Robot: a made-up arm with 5 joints.
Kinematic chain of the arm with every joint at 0, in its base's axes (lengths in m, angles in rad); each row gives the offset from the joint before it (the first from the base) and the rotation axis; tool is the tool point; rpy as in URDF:
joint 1: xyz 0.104 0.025 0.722 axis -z
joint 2: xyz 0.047 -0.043 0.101 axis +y
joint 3: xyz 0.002 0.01 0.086 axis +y
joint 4: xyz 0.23 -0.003 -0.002 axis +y
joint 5: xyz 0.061 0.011 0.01 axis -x
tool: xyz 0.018 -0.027 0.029 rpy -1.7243 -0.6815 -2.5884
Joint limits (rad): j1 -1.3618..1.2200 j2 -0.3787..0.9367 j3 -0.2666..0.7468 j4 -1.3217..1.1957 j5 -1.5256..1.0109
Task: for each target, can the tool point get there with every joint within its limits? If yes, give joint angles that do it. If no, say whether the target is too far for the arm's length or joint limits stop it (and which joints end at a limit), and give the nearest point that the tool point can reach.
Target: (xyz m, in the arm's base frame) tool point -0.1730 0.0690 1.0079
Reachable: no: joint limits stop it (at a limit: joint 1, joint 2, joint 3, joint 4, joint 5) | nearest point 0.1448 0.1462 1.0946 | short by 0.338 m
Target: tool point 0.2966 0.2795 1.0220
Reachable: yes | joints -1.1151 0.0151 -0.1893 -0.6236 -0.3879
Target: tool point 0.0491 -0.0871 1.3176
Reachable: no: too far | nearest point 0.1223 -0.1460 1.1247 | short by 0.215 m
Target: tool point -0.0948 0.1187 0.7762
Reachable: no: joint limits stop it (at a limit: joint 1, joint 2, joint 3, joint 4, joint 5) | nearest point 0.0554 -0.0027 0.6387 | short by 0.237 m
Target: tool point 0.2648 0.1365 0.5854
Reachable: yes | joints -0.7893 0.6382 0.5394 0.8729 0.4782
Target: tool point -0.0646 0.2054 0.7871
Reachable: no: joint limits stop it (at a limit: joint 1, joint 3, joint 4, joint 5) | nearest point 0.1689 0.2598 0.7485 | short by 0.243 m
